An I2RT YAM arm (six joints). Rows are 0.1 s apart.
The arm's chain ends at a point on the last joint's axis. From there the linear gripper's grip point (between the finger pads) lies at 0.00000 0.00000 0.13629 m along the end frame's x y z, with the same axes.
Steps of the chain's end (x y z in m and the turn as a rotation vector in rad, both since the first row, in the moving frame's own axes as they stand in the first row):
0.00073 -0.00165 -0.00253 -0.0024 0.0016 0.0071
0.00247 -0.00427 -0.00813 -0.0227 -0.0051 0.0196
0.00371 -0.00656 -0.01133 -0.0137 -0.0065 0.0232
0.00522 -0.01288 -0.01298 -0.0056 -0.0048 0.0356
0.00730 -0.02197 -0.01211 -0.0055 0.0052 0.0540
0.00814 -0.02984 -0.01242 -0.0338 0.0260 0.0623
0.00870 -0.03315 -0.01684 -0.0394 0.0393 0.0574
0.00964 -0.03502 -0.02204 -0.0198 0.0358 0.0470
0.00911 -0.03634 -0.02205 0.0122 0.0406 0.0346
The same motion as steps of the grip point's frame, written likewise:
0.00095 -0.00132 -0.00253 -0.0024 0.0016 0.0071
0.00174 -0.00118 -0.00817 -0.0227 -0.0051 0.0196
0.00280 -0.00470 -0.01135 -0.0137 -0.0065 0.0232
0.00455 -0.01213 -0.01298 -0.0056 -0.0048 0.0356
0.00799 -0.02120 -0.01211 -0.0055 0.0052 0.0540
0.01154 -0.02513 -0.01254 -0.0338 0.0260 0.0623
0.01390 -0.02763 -0.01705 -0.0394 0.0393 0.0574
0.01445 -0.03221 -0.02215 -0.0198 0.0358 0.0470
0.01467 -0.03791 -0.02217 0.0122 0.0406 0.0346

